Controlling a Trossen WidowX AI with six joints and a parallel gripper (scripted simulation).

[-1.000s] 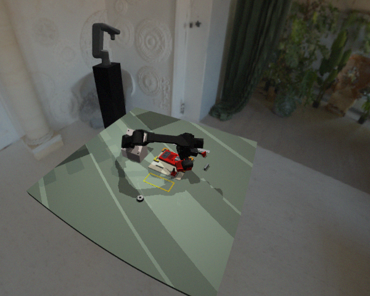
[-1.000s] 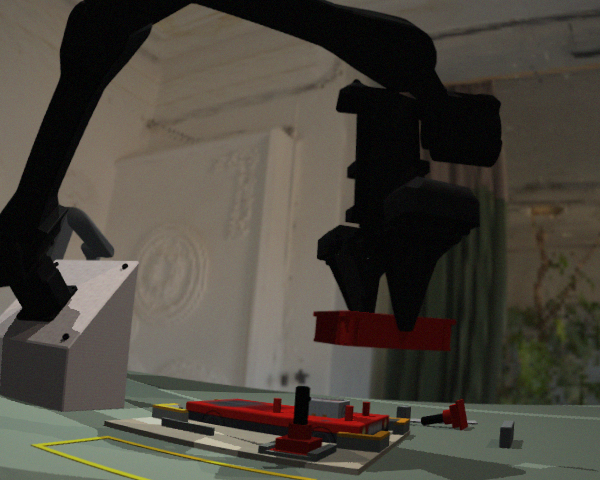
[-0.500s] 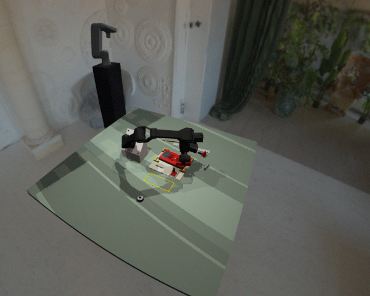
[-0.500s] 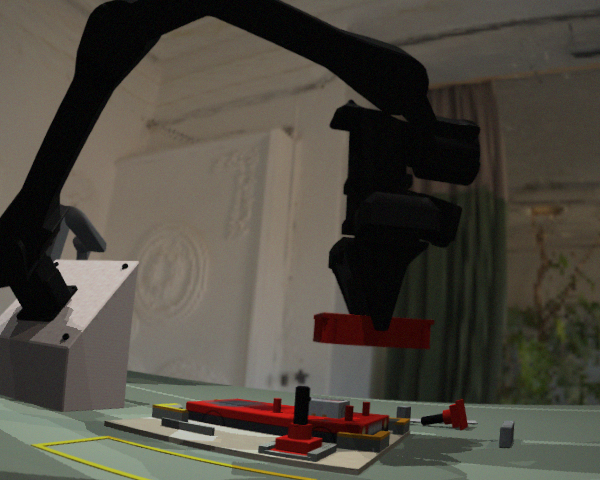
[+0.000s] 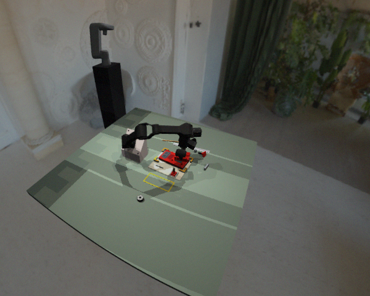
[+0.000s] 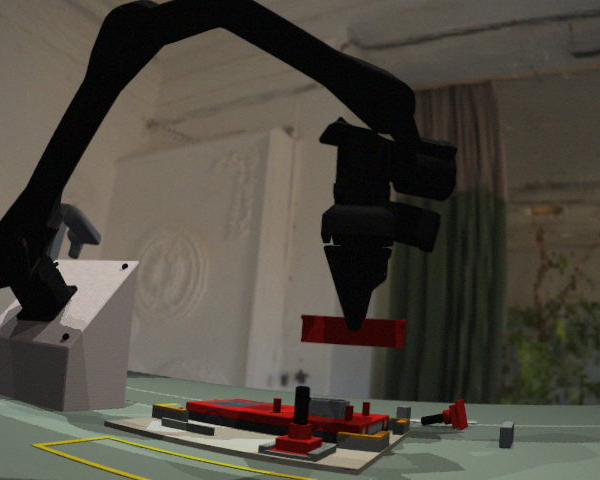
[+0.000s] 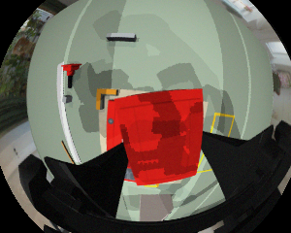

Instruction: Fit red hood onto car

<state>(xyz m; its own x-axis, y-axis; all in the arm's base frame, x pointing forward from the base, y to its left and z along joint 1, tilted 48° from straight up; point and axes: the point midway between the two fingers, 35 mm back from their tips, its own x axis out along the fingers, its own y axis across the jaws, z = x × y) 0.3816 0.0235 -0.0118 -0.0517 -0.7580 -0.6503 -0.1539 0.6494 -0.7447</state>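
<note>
The grey engine block lies 40 mm behind my gripper tip, 50 mm to the left of it and 90 mm below it. Also, from my gripper tip: white strip 10 mm behind, 240 mm to the left, 110 mm below; red hood right at my gripper tip; jig plate 70 mm behind, 20 mm to the left, 100 mm below.
</note>
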